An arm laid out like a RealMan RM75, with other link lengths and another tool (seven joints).
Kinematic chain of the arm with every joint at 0, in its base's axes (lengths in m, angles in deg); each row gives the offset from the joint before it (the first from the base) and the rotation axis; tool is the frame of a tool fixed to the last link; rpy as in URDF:
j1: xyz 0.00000 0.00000 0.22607 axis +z
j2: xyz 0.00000 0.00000 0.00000 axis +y
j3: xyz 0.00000 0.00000 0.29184 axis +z
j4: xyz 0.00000 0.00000 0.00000 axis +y
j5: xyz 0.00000 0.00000 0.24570 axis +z
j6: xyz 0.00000 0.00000 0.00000 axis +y
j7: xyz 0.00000 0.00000 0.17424 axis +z
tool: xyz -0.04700 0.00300 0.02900 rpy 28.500 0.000 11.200
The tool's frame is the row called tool.
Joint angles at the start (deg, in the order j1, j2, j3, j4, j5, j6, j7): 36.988 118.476 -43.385 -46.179 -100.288 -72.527 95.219
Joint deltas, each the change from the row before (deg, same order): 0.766 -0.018 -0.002 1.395 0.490 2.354 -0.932; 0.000 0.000 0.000 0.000 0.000 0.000 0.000; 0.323 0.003 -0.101 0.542 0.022 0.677 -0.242; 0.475 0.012 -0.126 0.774 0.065 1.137 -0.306; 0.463 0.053 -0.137 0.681 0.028 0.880 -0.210; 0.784 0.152 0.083 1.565 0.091 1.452 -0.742; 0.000 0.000 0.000 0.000 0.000 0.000 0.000; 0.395 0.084 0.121 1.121 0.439 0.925 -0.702; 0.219 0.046 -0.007 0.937 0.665 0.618 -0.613
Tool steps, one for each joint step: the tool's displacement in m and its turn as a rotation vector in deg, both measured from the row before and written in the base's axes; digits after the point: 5 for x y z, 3 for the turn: 0.00108 0.00749 -0.00173 1.296 -0.121 -0.984; 0.00000 0.00000 0.00000 0.000 0.000 0.000; -0.00015 0.00218 -0.00199 0.134 -0.133 -0.254; 0.00001 0.00359 -0.00254 0.309 -0.170 -0.498; -0.00075 0.00282 -0.00295 0.102 -0.105 -0.342; 0.00034 0.00421 -0.00605 0.183 -0.042 -0.707; 0.00000 0.00000 0.00000 0.000 0.000 0.000; 0.00105 0.00233 -0.00311 0.304 0.221 -0.504; 0.00094 0.00126 -0.00229 0.212 0.386 -0.360
